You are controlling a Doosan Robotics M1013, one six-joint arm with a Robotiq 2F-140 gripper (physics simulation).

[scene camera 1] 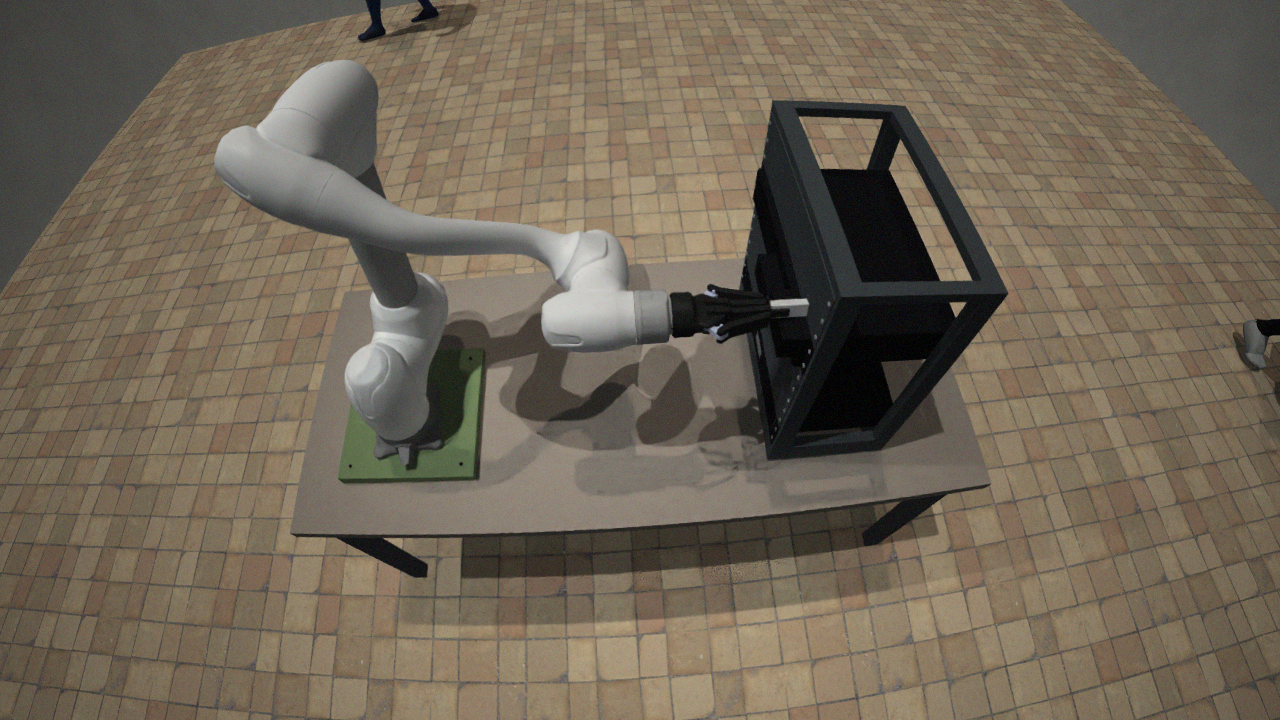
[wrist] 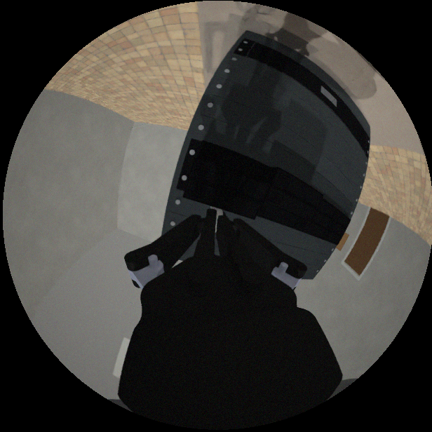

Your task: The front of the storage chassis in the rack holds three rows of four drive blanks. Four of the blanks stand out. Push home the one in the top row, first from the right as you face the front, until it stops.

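Where they show: gripper, fingertip midpoint: (scene camera 1: 806, 307); arm's base at its link origin: (scene camera 1: 408, 422).
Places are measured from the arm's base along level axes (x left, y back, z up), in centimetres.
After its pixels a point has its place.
My gripper (scene camera 1: 771, 308) (wrist: 214, 208) is shut, with a small pale piece at its fingertips. The black storage chassis (scene camera 1: 872, 214) @[x 1.1, y -110.5, z 44.4 cm] (wrist: 232, 175) sits in the dark rack (scene camera 1: 921, 289) @[x -29.3, y -98.7, z 59.9 cm] (wrist: 300, 115). In the wrist view the rack front is seen with the table side at the top, and the chassis front is a dark band across it. The fingertips are at the lower edge of that band, towards its left end. Dark stepped shapes show on the chassis front, but single blanks are too dark to tell apart. Whether the tip touches a blank cannot be told.
The rack stands at the right end of the table (scene camera 1: 537, 501) @[x -25.8, y -30.1, z -2.9 cm]. The arm's base is on a green plate (scene camera 1: 456, 402) @[x 3.1, y -13.2, z -0.2 cm] at the left end. The rack's side flange with a line of holes lies close to the fingers. A brown wall panel (wrist: 369, 243) is beyond the rack.
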